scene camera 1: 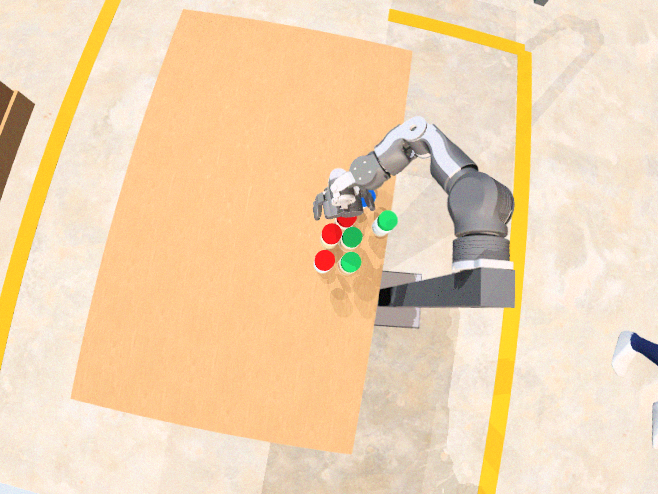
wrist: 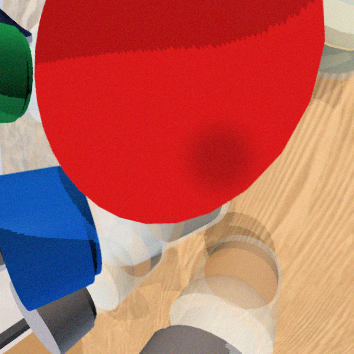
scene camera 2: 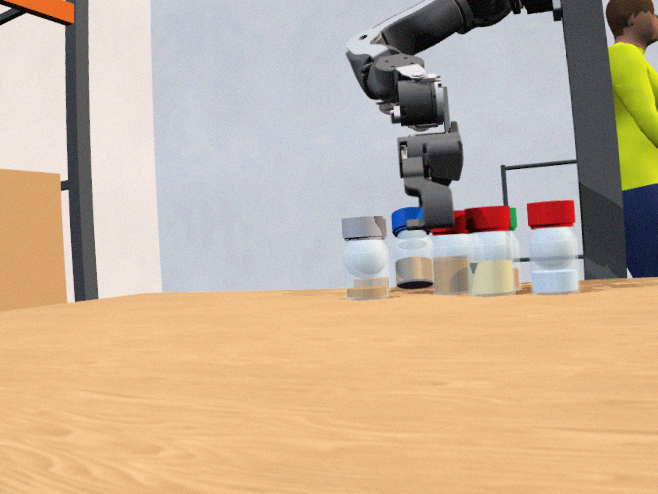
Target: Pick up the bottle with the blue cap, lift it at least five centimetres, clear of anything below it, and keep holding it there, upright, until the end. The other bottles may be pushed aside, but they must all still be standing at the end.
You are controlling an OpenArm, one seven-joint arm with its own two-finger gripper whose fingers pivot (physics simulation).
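The bottle with the blue cap (scene camera 1: pixel 368 197) (scene camera 2: pixel 414 255) (wrist: pixel 47 230) is at the back of the group. In scene camera 2 it leans a little, cap to the left, and its base shows as a dark ellipse. My gripper (scene camera 1: pixel 343 208) (scene camera 2: pixel 431 220) is open, pointing down, with its fingertips at about cap height. In scene camera 1 one finger is beside the blue cap, overlapping it; whether they touch is unclear. A red-capped bottle (scene camera 1: pixel 346 220) (scene camera 2: pixel 452 260) (wrist: pixel 175 115) is under the palm, its cap very close to the wrist camera. The fingers do not show in the wrist view.
White-capped bottles (scene camera 1: pixel 337 172) (scene camera 2: pixel 363 227) (wrist: pixel 65 320) stand beyond the blue one. A green-capped bottle (scene camera 1: pixel 386 220) is near the table edge and may lean. Other red-capped (scene camera 1: pixel 331 233) (scene camera 1: pixel 324 260) and green-capped bottles (scene camera 1: pixel 351 237) (scene camera 1: pixel 350 262) stand on the table (scene camera 1: pixel 212 212).
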